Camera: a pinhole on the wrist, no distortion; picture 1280 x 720 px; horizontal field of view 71.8 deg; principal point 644.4 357.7 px. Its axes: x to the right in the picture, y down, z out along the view. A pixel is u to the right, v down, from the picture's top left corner.
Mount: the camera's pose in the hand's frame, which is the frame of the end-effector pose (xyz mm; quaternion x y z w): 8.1 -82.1 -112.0 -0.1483 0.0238 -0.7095 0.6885
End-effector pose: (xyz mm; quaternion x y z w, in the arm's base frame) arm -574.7 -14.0 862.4 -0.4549 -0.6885 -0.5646 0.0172
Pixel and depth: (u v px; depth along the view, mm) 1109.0 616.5 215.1
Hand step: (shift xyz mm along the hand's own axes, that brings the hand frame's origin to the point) 120.6 -159.9 98.5
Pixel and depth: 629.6 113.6 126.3
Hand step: 5.0 -56.7 16.5
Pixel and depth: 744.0 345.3 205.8
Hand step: 55.2 -69.7 89.3
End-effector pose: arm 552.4 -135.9 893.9 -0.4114 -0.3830 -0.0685 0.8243
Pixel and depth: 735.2 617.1 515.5
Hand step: 279.8 -54.0 353.7
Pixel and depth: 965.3 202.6 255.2
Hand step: 26.0 -127.5 158.8
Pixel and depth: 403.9 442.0 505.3
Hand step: 178.8 136.8 334.6
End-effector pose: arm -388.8 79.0 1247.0 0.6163 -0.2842 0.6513 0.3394
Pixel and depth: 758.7 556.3 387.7
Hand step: 186.5 -69.8 246.4
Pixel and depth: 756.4 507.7 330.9
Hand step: 142.7 -69.8 198.1
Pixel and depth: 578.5 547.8 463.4
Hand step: 217.7 25.8 300.6
